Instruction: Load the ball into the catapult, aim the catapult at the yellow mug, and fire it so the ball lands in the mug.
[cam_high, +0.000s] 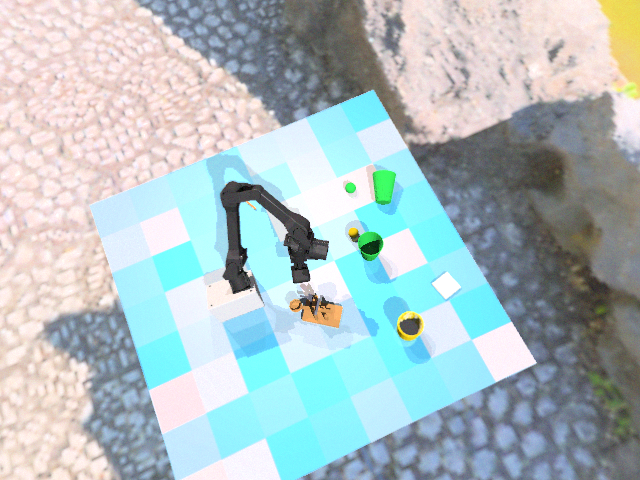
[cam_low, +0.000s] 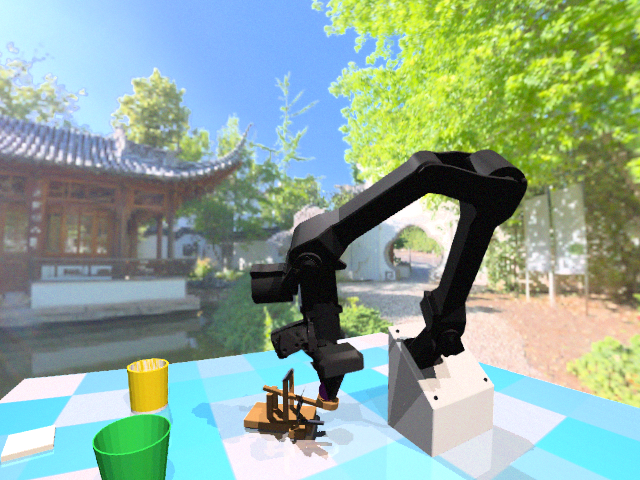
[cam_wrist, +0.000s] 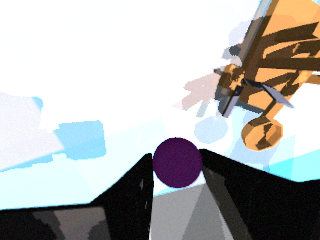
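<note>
My gripper tip is now 140 mm to the left of the wooden catapult and 80 mm above it. From my gripper tip the other things lie so: magenta ball 10 mm above; then yellow ball 260 mm ahead, 110 mm below, 80 mm to the left; then green ball 320 mm ahead, 270 mm to the left, 110 mm below.
</note>
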